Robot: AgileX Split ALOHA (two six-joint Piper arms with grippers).
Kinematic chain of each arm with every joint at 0, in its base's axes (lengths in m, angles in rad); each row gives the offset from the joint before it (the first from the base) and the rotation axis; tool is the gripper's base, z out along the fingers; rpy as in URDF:
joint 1: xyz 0 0 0.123 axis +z
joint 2: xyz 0 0 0 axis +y
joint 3: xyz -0.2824 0 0.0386 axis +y
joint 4: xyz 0.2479 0 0.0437 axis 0.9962 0 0.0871
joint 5: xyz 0 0 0 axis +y
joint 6: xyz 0.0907 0 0.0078 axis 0.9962 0 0.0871
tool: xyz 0 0 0 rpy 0 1.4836 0
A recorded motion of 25 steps. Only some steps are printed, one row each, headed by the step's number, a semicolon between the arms.
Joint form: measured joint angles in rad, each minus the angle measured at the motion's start. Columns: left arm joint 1, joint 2, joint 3, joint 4, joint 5, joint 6; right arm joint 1, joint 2, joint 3, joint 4, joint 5, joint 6.
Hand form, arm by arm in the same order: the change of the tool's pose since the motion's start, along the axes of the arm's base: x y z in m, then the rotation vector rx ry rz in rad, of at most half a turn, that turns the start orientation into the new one. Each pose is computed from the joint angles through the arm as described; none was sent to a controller.
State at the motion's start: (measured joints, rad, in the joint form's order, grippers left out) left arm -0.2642 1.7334 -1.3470 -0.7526 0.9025 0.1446; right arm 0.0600 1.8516 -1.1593 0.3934 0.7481 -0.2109
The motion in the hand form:
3: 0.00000 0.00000 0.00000 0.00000 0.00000 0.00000; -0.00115 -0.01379 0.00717 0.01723 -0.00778 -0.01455
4: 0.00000 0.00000 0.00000 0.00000 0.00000 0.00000; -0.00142 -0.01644 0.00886 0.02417 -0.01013 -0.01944
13: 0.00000 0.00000 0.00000 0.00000 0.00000 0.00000; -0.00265 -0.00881 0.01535 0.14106 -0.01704 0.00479
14: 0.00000 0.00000 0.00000 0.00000 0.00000 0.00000; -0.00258 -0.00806 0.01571 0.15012 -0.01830 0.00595
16: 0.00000 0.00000 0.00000 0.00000 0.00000 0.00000; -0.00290 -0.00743 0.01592 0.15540 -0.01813 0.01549
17: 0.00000 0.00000 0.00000 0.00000 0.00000 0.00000; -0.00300 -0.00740 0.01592 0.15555 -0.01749 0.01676
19: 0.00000 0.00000 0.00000 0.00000 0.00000 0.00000; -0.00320 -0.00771 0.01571 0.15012 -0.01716 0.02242
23: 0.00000 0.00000 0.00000 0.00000 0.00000 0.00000; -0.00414 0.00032 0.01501 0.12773 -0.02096 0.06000
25: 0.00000 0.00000 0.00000 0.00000 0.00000 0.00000; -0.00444 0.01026 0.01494 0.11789 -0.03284 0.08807
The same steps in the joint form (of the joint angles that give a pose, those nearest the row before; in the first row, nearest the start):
3: 0.0000 0.0000 0.0000 0.0000 0.0000 0.0000; -0.0446 -0.0197 0.0000 0.0257 0.0240 -0.0394
4: 0.0000 0.0000 0.0000 0.0000 0.0000 0.0000; -0.0541 -0.0241 0.0000 0.0352 0.0289 -0.0482
13: 0.0000 0.0000 0.0000 0.0000 0.0000 0.0000; -0.0617 -0.0320 0.0000 0.1931 0.0724 -0.1594
14: 0.0000 0.0000 0.0000 0.0000 0.0000 0.0000; -0.0618 -0.0319 0.0000 0.2053 0.0746 -0.1671
16: 0.0000 0.0000 0.0000 0.0000 0.0000 0.0000; -0.0617 -0.0319 0.0000 0.2130 0.0803 -0.1796
17: 0.0000 0.0000 0.0000 0.0000 0.0000 0.0000; -0.0618 -0.0320 0.0000 0.2130 0.0814 -0.1805
19: 0.0000 0.0000 0.0000 0.0000 0.0000 0.0000; -0.0617 -0.0319 0.0000 0.2067 0.0823 -0.1826
23: 0.0000 0.0000 0.0000 0.0000 0.0000 0.0000; -0.0342 -0.0319 0.0000 0.1825 0.0744 -0.1826
25: 0.0000 0.0000 0.0000 0.0000 0.0000 0.0000; -0.0034 -0.0320 0.0000 0.1759 0.0583 -0.1826

